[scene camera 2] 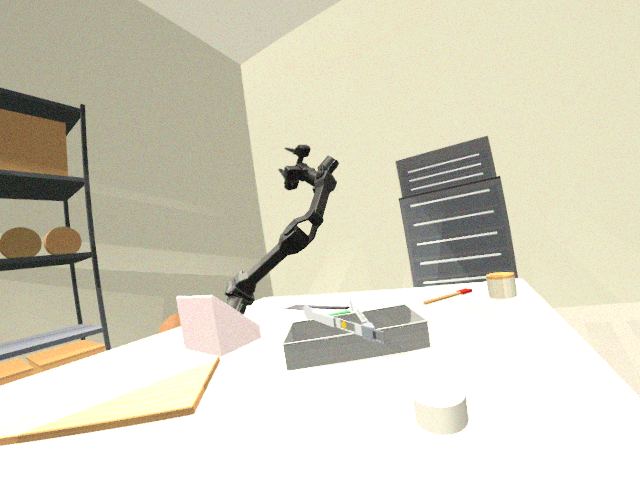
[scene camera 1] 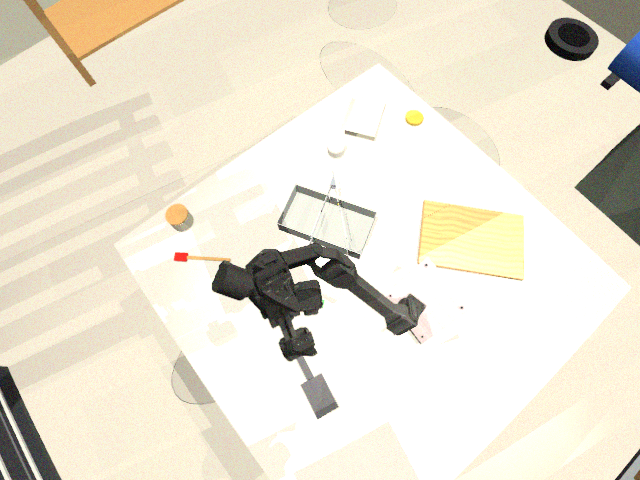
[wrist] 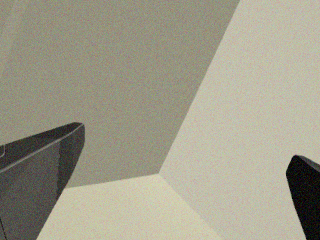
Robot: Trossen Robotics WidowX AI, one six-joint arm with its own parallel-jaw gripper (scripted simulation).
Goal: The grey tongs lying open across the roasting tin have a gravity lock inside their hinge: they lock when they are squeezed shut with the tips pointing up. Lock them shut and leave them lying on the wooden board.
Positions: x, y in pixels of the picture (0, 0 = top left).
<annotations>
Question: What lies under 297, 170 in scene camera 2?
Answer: My gripper.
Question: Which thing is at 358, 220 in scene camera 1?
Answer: A grey roasting tin.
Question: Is my gripper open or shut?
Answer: Open.
</annotations>
